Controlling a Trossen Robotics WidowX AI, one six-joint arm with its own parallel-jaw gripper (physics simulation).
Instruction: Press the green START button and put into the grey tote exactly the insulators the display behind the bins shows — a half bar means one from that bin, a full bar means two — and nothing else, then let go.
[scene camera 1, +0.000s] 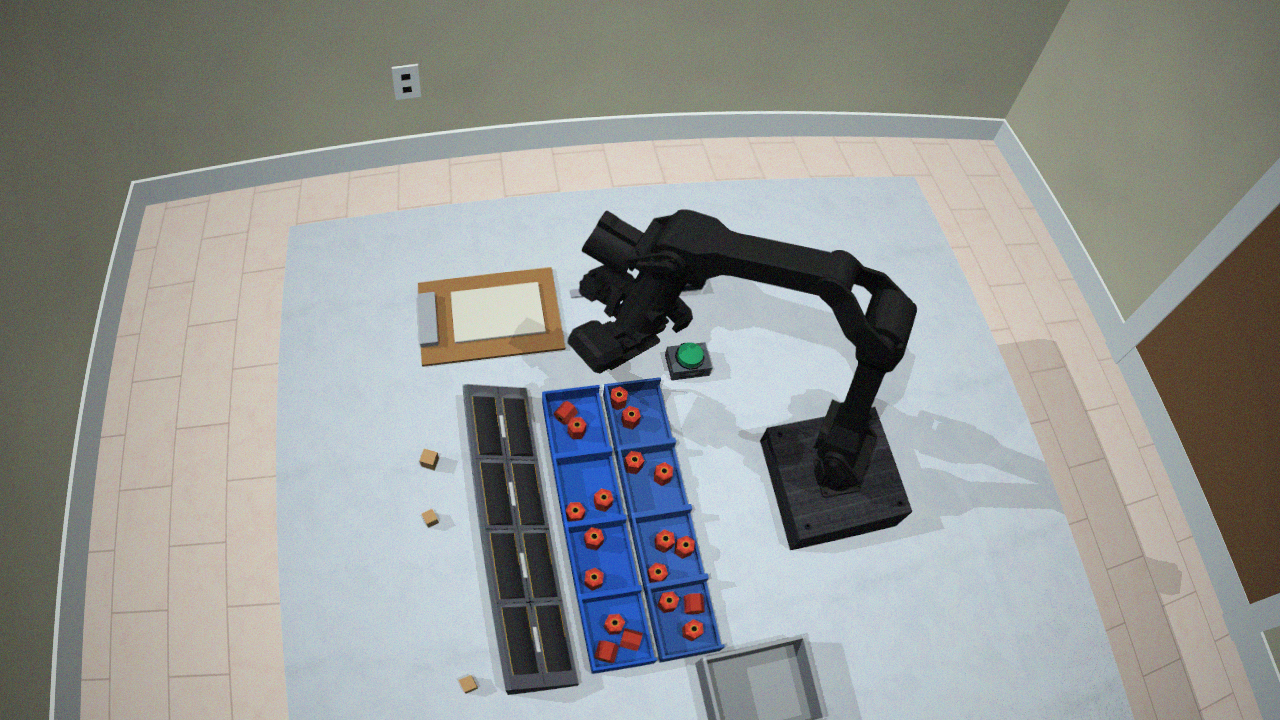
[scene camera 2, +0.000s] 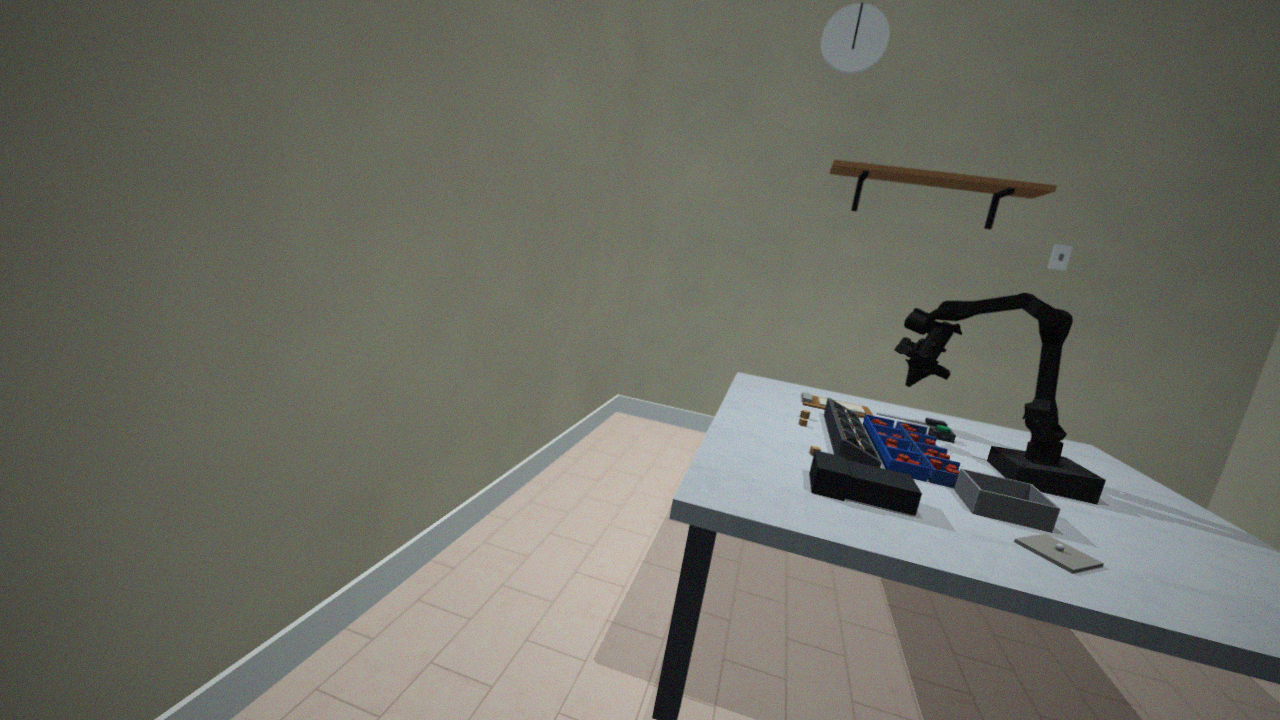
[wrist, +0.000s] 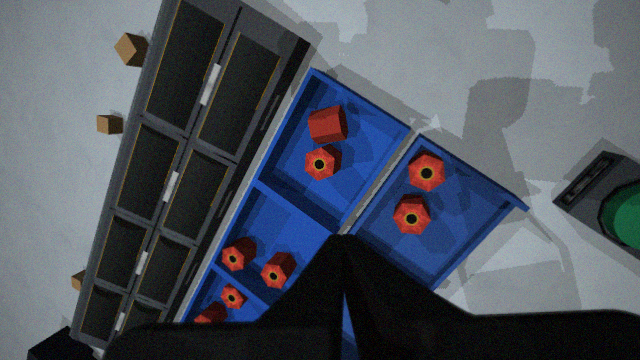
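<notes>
My gripper (scene camera 1: 597, 351) (scene camera 2: 911, 381) (wrist: 340, 245) is shut and empty, held above the table near the far end of the blue bins (scene camera 1: 581, 476) (wrist: 450, 245). Red hexagonal insulators (scene camera 1: 576, 427) (wrist: 320, 163) stand or lie in the two rows of four bins. The green START button (scene camera 1: 690, 354) (scene camera 2: 941, 429) (wrist: 628, 218) sits on its dark box beyond the bins and is partly cut off in the wrist view. The dark display (scene camera 1: 511, 458) (wrist: 187, 135) has paired windows with short white strips between them; no lit bar shows. The grey tote (scene camera 1: 808, 671) (scene camera 2: 1000, 507) is partly cut off in scene view 1; its visible floor is bare.
Small wooden cubes (scene camera 1: 429, 459) (wrist: 131, 49) lie left of the display. A clipboard (scene camera 1: 554, 313) lies beyond it. In scene view 2 a long black box (scene camera 2: 863, 485) stands beside the tote, and a flat plate with a knob (scene camera 2: 1038, 547) lies near the table edge.
</notes>
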